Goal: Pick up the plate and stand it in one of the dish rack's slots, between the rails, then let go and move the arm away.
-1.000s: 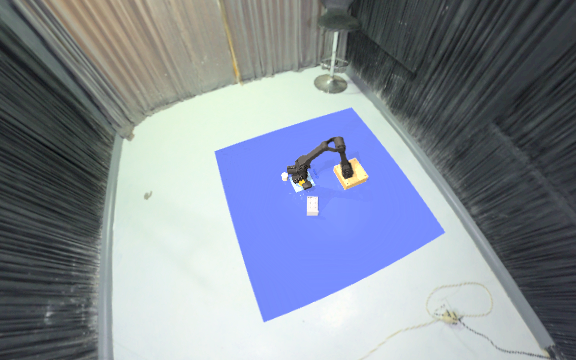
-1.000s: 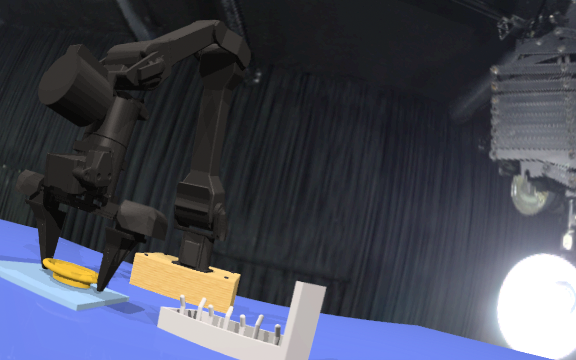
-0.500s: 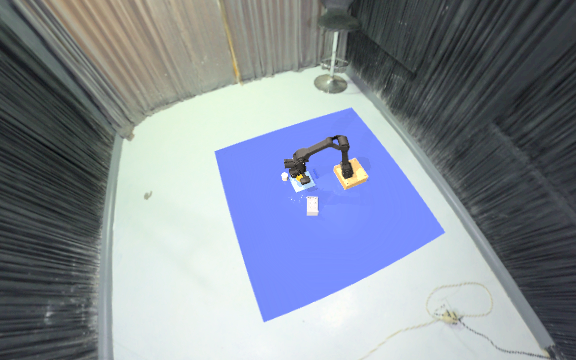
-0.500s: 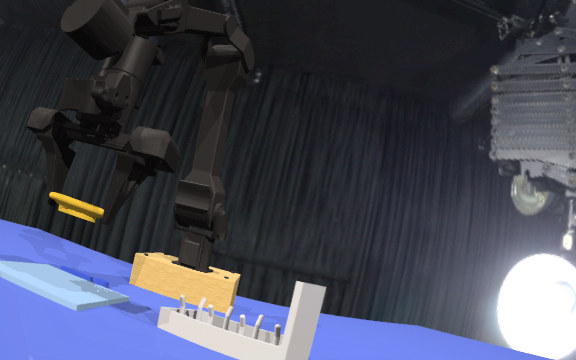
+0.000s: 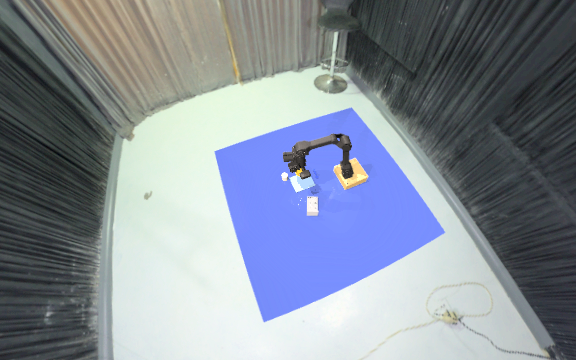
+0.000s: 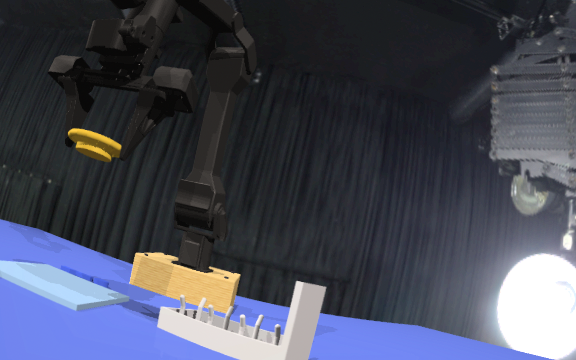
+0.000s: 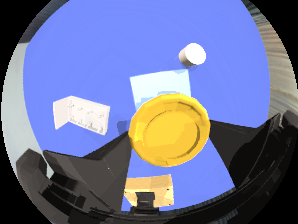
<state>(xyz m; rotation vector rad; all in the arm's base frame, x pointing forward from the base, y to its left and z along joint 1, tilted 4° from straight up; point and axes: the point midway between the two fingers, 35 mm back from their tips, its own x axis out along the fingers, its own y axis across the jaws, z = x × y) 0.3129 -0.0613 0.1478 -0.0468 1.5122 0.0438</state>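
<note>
The dish rack is 190 mm to the left of my gripper tip, 130 mm below it and 20 mm behind it. From my gripper tip the other things lie so: yellow plate: 10 mm above; then small white cup: 130 mm below, 90 mm ahead, 80 mm to the right; then light blue flat pad: 150 mm below, 10 mm to the right, 10 mm behind.
</note>
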